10 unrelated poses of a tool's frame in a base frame.
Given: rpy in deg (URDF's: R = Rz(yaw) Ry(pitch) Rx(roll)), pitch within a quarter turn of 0, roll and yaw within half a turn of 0; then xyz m.
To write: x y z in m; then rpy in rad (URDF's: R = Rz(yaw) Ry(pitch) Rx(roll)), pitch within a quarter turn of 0, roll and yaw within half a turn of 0. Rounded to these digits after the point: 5 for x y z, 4 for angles.
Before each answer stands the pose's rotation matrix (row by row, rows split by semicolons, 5 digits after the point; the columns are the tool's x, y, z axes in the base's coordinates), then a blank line. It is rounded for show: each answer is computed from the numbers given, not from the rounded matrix.
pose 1, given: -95.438 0.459 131.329 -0.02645 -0.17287 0.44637
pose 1, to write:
-0.66036 0.07643 -0.74705; 0.75091 0.05659 -0.65798; -0.00801 -0.99547 -0.09477

-0.02645 -0.17287 0.44637 -1.6657 0.0080 2.2921
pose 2, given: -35.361 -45.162 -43.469 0.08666 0.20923 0.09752
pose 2, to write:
0.51173 0.85888 -0.02155; -0.48509 0.30954 0.81785; 0.70910 -0.40806 0.57503

0.08666 0.20923 0.09752 -0.6172 -0.7882 -0.7587
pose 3, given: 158.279 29.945 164.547 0.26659 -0.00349 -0.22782
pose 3, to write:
-0.83518 0.06947 0.54557; 0.23088 0.94464 0.23315; -0.49917 0.32068 -0.80498

0.26659 -0.00349 -0.22782 2.7625 0.5226 2.8719
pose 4, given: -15.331 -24.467 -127.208 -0.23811 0.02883 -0.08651
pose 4, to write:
-0.55041 0.70189 0.45212; -0.72492 -0.67041 0.15824; 0.41417 -0.24065 0.87781

-0.23811 0.02883 -0.08651 -0.2676 -0.4270 -2.2202
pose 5, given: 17.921 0.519 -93.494 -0.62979 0.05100 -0.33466
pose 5, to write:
-0.06094 0.94954 -0.30766; -0.99810 -0.06077 0.01015; -0.00906 0.30769 0.95144

-0.62979 0.05100 -0.33466 0.3128 0.0091 -1.6318
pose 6, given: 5.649 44.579 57.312 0.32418 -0.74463 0.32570
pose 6, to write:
0.38468 -0.80022 0.46007; 0.59947 0.59559 0.53470; -0.70189 0.07011 0.70882

0.32418 -0.74463 0.32570 0.0986 0.7781 1.0003
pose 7, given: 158.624 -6.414 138.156 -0.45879 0.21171 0.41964
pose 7, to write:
-0.74030 0.65155 0.16565; 0.66293 0.66655 0.34093; 0.11171 0.36221 -0.92538

-0.45879 0.21171 0.41964 2.7685 -0.1119 2.4113
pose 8, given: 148.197 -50.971 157.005 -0.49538 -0.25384 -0.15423
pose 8, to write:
-0.57968 0.70886 -0.40187; 0.24600 0.62241 0.74303; 0.77683 0.33186 -0.53517

-0.49538 -0.25384 -0.15423 2.5865 -0.8896 2.7403
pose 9, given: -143.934 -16.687 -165.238 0.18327 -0.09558 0.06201
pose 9, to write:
-0.92627 -0.36943 -0.07444; -0.24407 0.73858 -0.62843; 0.28714 -0.56392 -0.77430

0.18327 -0.09558 0.06201 -2.5121 -0.2912 -2.8839
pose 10, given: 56.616 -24.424 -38.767 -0.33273 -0.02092 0.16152
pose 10, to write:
0.70992 0.07534 -0.70024; -0.57012 0.64521 -0.50859; 0.41349 0.76028 0.50101

-0.33273 -0.02092 0.16152 0.9881 -0.4263 -0.6766
